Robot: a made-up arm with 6 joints.
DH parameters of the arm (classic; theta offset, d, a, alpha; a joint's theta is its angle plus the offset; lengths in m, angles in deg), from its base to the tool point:
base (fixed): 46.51 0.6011 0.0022 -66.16
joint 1: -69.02 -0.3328 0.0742 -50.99
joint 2: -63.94 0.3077 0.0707 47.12
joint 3: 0 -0.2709 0.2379 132.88
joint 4: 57.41 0.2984 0.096 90
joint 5: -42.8 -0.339 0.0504 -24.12
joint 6: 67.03 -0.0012 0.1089 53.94
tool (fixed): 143.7 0.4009 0 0
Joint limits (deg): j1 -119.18..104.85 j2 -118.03..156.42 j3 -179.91..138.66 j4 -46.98..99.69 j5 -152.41..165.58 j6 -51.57..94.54
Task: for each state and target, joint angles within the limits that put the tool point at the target. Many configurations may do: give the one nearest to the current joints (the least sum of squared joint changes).
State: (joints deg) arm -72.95 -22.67 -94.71 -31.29 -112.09 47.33
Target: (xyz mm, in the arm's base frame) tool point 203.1 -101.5 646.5
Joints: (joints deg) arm -62.78 -22.38 -90.28 -22.07 -112.78 54.39
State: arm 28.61 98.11 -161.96 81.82 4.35 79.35
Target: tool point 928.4 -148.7 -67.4
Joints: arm 16.59 77.58 -177.69 99.69 20.34 89.37
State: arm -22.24 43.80 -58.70 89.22 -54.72 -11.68
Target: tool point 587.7 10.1 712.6
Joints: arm 12.39 43.39 -23.31 99.69 -74.43 2.31
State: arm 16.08 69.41 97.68 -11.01 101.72 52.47
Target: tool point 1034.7 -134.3 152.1
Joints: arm 29.94 84.30 106.06 -10.48 108.93 57.10
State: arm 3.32 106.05 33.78 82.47 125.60 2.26
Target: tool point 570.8 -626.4 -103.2
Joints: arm 12.93 134.74 42.55 86.50 136.16 18.01
